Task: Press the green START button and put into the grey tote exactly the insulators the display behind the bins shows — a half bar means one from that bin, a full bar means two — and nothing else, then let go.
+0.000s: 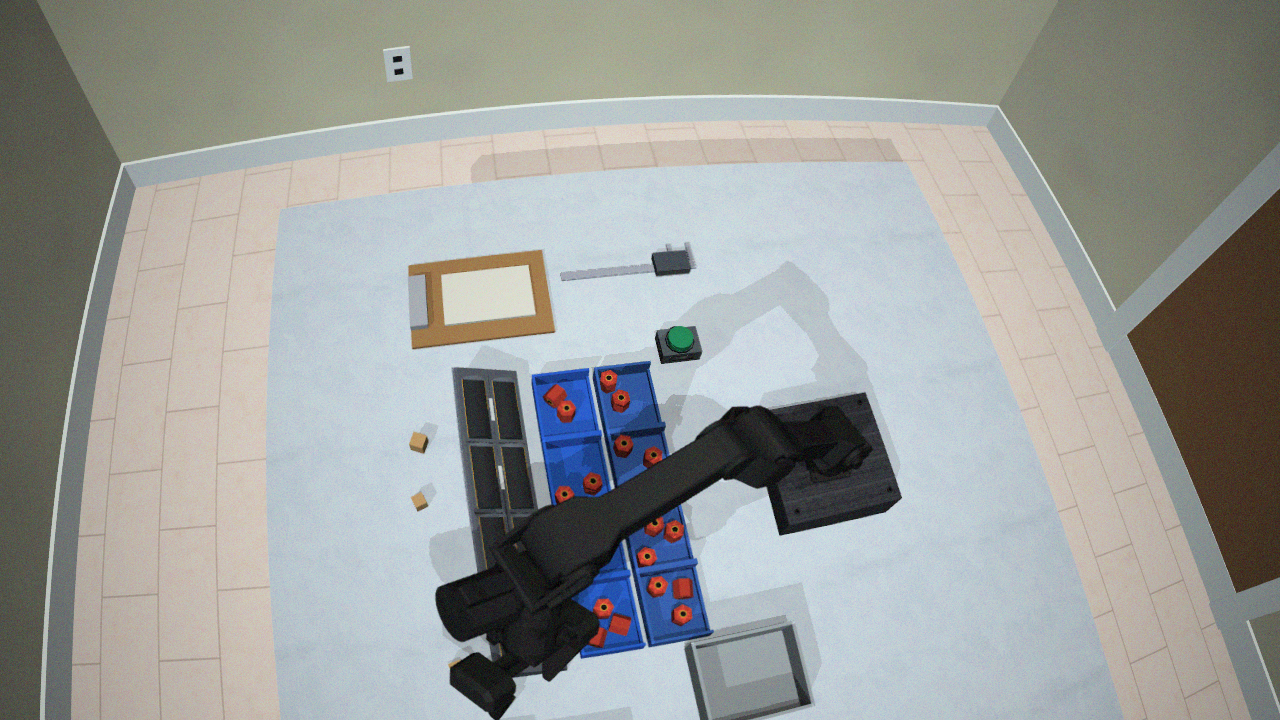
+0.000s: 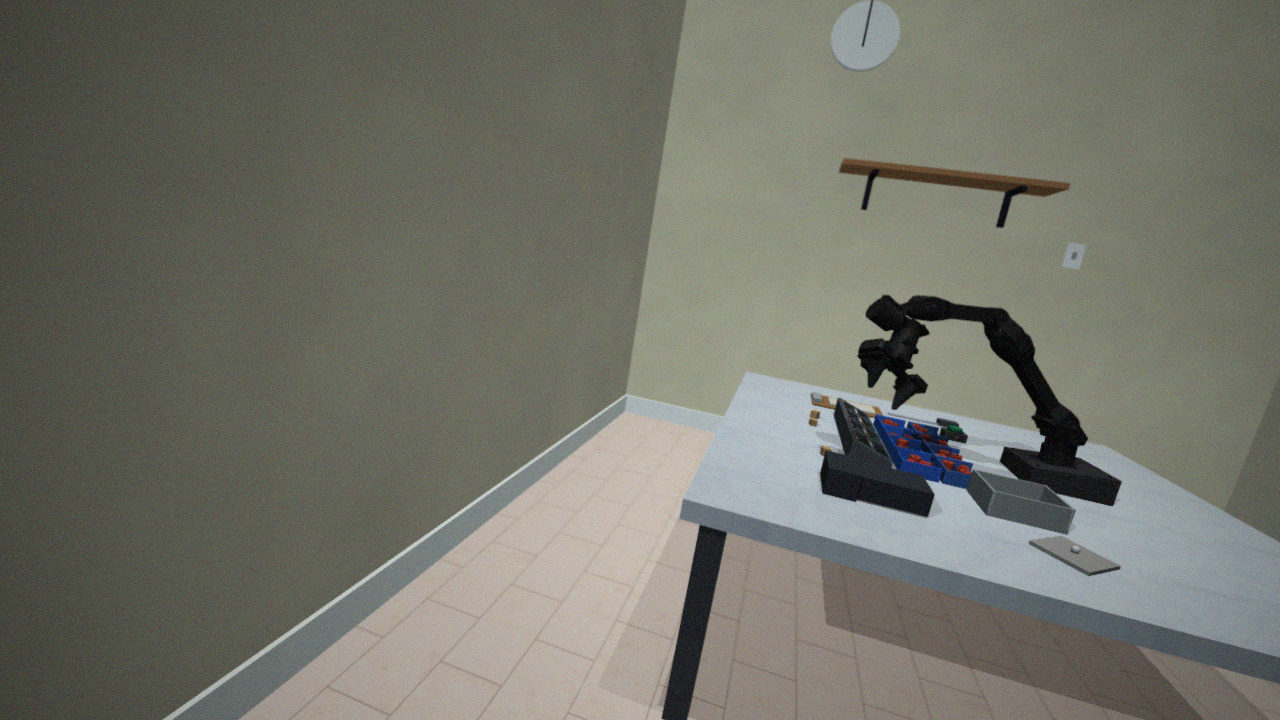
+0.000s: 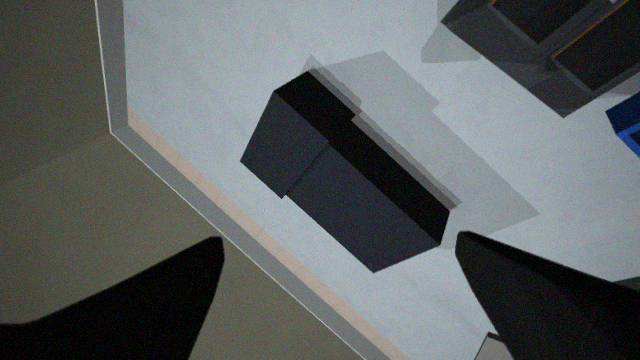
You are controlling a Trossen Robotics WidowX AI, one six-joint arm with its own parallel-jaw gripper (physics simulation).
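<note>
My gripper (image 1: 526, 694) (image 2: 884, 396) (image 3: 340, 245) is open and empty, high above the table near the display's near end. The green START button (image 1: 680, 338) (image 2: 954, 430) sits on a dark base beyond the bins. The blue bins (image 1: 615, 488) stand in two columns, partly hidden by my arm. They hold orange-red insulators (image 1: 621, 400) and some plain red blocks (image 1: 682, 588). The dark display (image 1: 496, 443) (image 2: 863, 425) stands behind them; two rows show dark windows with small white marks, and my arm hides the rest. The grey tote (image 1: 798, 667) (image 2: 1020, 510) shows no insulator inside.
A long black box (image 2: 872, 483) (image 3: 360, 180) stands beyond the display's near end. A clipboard (image 1: 487, 295), a caliper (image 1: 671, 262) and small wooden cubes (image 1: 418, 442) (image 1: 419, 500) lie around the bins and display. A flat plate with a knob (image 2: 1065, 553) lies near the tote.
</note>
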